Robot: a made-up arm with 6 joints.
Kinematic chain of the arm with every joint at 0, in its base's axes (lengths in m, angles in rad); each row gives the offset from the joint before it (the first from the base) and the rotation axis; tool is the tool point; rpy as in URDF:
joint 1: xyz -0.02 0 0.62 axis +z
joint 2: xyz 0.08 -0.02 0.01 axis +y
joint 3: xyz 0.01 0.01 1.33 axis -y
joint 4: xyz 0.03 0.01 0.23 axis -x
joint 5: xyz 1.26 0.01 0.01 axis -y
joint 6: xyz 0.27 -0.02 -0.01 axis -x
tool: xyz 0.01 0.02 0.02 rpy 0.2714 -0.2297 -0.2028
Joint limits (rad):
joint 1: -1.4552..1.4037
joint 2: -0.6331..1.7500
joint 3: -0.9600..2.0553
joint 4: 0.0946..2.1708
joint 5: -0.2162..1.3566
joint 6: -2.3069..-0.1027
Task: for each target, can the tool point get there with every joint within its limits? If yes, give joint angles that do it. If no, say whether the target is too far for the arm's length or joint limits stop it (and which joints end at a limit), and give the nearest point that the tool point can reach.
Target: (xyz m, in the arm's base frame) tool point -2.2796 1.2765 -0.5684
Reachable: no: joint limits stop it (at a limit: joint 1, joint 5) | nearest point -0.1570 0.9185 -0.5684 | short by 2.153 m
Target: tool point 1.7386 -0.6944 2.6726
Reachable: yes | joints -0.3954 0.3475 0.6135 0.3835 0.6545 -1.8424
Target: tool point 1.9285 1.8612 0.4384
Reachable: yes | joints 0.6779 1.2442 0.6968 1.9534 0.9156 -2.0971
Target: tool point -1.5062 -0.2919 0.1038
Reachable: no: joint limits stop it (at a limit: joint 1, joint 2, joint 3, joint 4, joint 6) | nearest point -0.2351 0.2130 -0.2932 | short by 1.424 m
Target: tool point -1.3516 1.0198 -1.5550
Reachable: no: joint limits stop it (at a limit: joint 1, joint 2, joint 6) | nearest point -0.1205 0.9914 -0.9867 | short by 1.356 m
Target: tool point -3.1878 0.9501 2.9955
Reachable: no: too far | nearest point -2.0589 0.6115 2.4138 | short by 1.314 m
